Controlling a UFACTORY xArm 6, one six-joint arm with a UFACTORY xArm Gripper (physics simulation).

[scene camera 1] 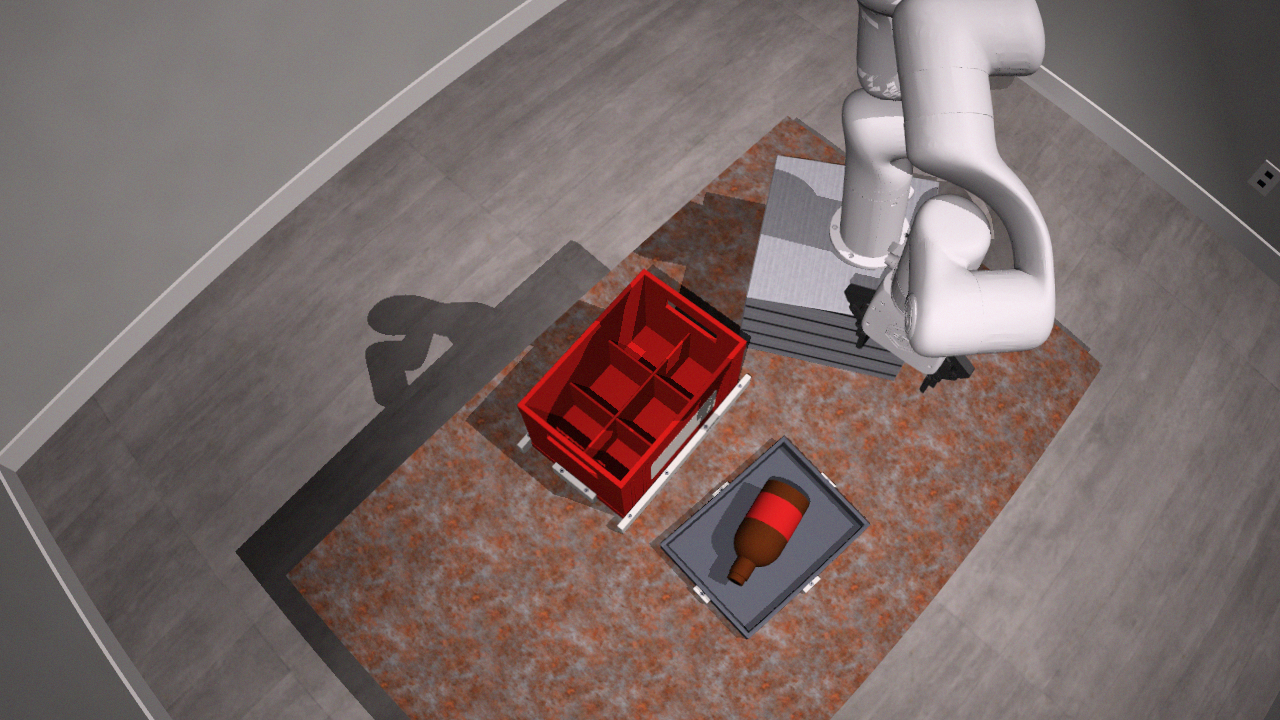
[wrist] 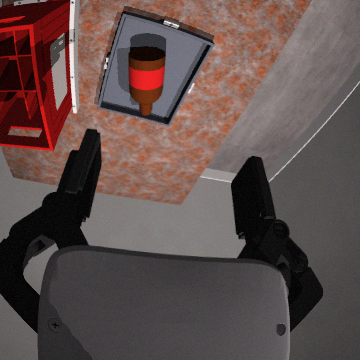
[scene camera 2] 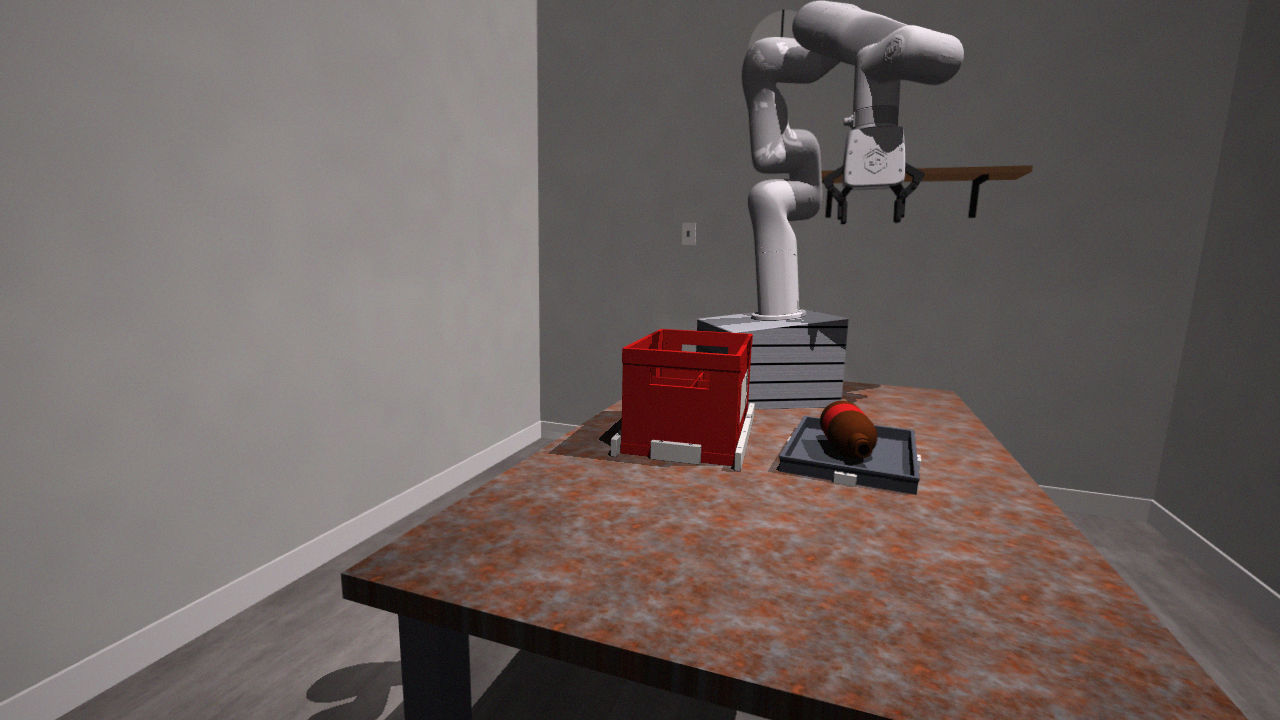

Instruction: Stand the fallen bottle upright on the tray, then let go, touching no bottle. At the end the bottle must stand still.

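Places are measured from the arm's base along level axes (x right, y ahead, z up), in millimetres.
Where they show: gripper, fingertip midpoint: (scene camera 1: 895,361) (wrist: 172,157) (scene camera 2: 869,223); arm's base at its link origin: (scene camera 1: 870,234) (scene camera 2: 778,316).
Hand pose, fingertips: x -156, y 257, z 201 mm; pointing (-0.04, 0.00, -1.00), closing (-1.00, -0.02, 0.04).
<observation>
Things, the pixels of their top centre, and the offset from my fingertips. Level surfaces: height alone.
- brown bottle with a red label, top centre: (scene camera 1: 764,531) (scene camera 2: 853,412) (wrist: 144,94) dx +18, dy +177, dz -310 mm
- shallow dark grey tray at its top centre: (scene camera 1: 767,535) (scene camera 2: 852,441) (wrist: 148,76) dx +14, dy +166, dz -364 mm
- red crate with compartments, top centre: (scene camera 1: 633,373) (scene camera 2: 694,340) dx +289, dy +139, dz -214 mm
- mottled table at its surface level: dz -389 mm
A brown bottle with a red label (scene camera 1: 771,528) (scene camera 2: 847,430) (wrist: 146,76) lies on its side inside the shallow dark grey tray (scene camera 1: 747,621) (scene camera 2: 886,480) (wrist: 187,55). In the scene camera 1 view its neck points down and a little left; in the scene camera 2 view its mouth faces the camera. My gripper (scene camera 1: 895,362) (scene camera 2: 870,214) (wrist: 172,157) is open with nothing between its fingers. It hangs high above the table on the robot base's side of the tray, well apart from the bottle. The bottle's underside is hidden.
A red crate with compartments (scene camera 1: 577,470) (scene camera 2: 684,411) (wrist: 42,117) stands beside the tray, with white strips around its foot. The grey ribbed robot base (scene camera 1: 805,344) (scene camera 2: 796,367) stands behind them on the mottled table (scene camera 1: 501,608) (scene camera 2: 716,555) (wrist: 135,175). A wooden wall shelf (scene camera 2: 980,172) is behind the arm.
</observation>
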